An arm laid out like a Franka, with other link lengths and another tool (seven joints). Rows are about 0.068 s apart.
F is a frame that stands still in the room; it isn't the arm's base.
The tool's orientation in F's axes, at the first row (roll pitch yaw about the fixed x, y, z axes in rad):
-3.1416, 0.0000, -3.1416
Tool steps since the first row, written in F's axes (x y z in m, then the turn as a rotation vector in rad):
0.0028, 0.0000, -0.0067, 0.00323, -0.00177, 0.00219
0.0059, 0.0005, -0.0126, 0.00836, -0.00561, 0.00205
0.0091, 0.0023, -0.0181, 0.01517, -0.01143, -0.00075
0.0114, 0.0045, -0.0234, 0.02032, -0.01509, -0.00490
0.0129, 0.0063, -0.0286, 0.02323, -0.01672, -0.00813
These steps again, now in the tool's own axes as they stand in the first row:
-0.0028, 0.0000, 0.0067, -0.00323, -0.00177, -0.00219
-0.0059, 0.0005, 0.0126, -0.00836, -0.00561, -0.00205
-0.0091, 0.0023, 0.0181, -0.01517, -0.01143, 0.00075
-0.0114, 0.0045, 0.0234, -0.02032, -0.01509, 0.00490
-0.0129, 0.0063, 0.0286, -0.02323, -0.01672, 0.00813

